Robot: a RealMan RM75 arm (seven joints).
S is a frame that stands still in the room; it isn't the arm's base.
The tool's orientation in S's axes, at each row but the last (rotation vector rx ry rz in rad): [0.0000 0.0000 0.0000]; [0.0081 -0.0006 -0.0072]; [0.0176 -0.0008 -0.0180]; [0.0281 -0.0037 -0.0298]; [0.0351 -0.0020 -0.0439]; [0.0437 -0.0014 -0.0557]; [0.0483 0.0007 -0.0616]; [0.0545 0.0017 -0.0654]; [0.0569 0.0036 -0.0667]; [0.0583 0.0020 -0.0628]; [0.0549 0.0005 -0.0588]
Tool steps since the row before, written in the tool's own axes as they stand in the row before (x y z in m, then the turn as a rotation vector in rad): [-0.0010 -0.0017 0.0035 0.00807 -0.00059 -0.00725]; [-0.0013 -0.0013 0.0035 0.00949 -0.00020 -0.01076]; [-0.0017 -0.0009 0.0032 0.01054 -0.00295 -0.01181]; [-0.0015 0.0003 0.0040 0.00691 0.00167 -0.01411]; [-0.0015 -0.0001 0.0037 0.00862 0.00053 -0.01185]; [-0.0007 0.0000 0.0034 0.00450 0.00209 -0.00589]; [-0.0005 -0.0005 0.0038 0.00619 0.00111 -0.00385]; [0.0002 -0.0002 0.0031 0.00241 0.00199 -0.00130]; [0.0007 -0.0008 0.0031 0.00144 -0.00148 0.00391]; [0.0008 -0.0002 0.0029 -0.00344 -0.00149 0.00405]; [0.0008 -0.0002 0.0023 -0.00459 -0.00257 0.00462]
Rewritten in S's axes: [-0.0010 -0.0017 0.0035 0.00807 -0.00059 -0.00725]; [-0.0013 -0.0013 0.0035 0.00950 -0.00018 -0.01076]; [-0.0017 -0.0009 0.0032 0.01050 -0.00293 -0.01185]; [-0.0015 0.0002 0.0040 0.00701 0.00186 -0.01403]; [-0.0015 -0.0002 0.0037 0.00867 0.00057 -0.01181]; [-0.0007 -0.0001 0.0034 0.00462 0.00209 -0.00579]; [-0.0005 -0.0007 0.0038 0.00625 0.00091 -0.00381]; [0.0002 -0.0004 0.0031 0.00254 0.00190 -0.00120]; [0.0007 -0.0010 0.0030 0.00134 -0.00179 0.00381]; [0.0008 -0.0004 0.0029 -0.00353 -0.00151 0.00397]; [0.0008 -0.0004 0.0023 -0.00474 -0.00255 0.00448]
